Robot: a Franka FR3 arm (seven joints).
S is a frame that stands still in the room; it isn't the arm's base.
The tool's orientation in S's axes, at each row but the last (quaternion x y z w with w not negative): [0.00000, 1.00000, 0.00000, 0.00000]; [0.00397, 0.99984, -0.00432, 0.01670]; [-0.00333, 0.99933, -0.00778, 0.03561]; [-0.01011, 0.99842, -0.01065, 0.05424]
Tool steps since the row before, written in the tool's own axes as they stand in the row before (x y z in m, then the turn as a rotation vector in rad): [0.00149, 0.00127, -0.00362, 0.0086, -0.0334, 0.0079]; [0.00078, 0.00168, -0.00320, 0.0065, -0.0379, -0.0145]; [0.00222, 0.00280, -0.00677, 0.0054, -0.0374, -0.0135]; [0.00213, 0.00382, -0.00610, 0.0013, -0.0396, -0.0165]
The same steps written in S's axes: [-0.00149, 0.00127, 0.00362, -0.0086, -0.0334, -0.0079]; [-0.00087, 0.00171, 0.00316, -0.0073, -0.0377, 0.0146]; [-0.00271, 0.00289, 0.00655, -0.0061, -0.0372, 0.0137]; [-0.00285, 0.00390, 0.00575, -0.0023, -0.0393, 0.0171]
